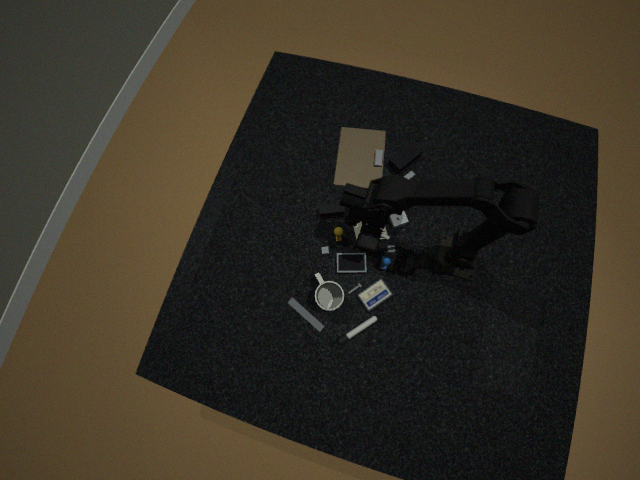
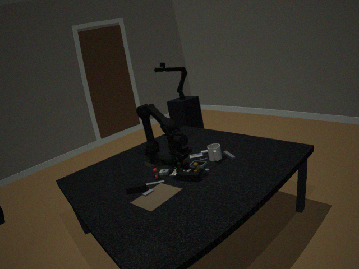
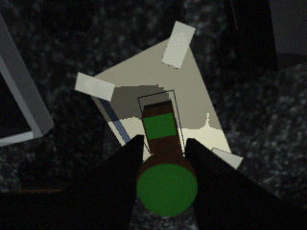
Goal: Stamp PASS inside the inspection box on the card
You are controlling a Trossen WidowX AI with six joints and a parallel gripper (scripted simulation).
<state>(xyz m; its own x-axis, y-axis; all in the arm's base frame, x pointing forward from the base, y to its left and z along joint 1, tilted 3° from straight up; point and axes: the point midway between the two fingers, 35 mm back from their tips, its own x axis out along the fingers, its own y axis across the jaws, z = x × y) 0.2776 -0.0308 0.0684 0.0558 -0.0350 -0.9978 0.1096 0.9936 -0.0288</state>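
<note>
My gripper tip is 3 cm above the cream card. The rest, counted from my gripper tip: yellow-knob stamp: 9 cm ahead, 4 cm to the left, 1 cm below; blue-knob stamp: 6 cm behind, 10 cm to the left, 1 cm below; PASS stamp: 1 cm below.
</note>
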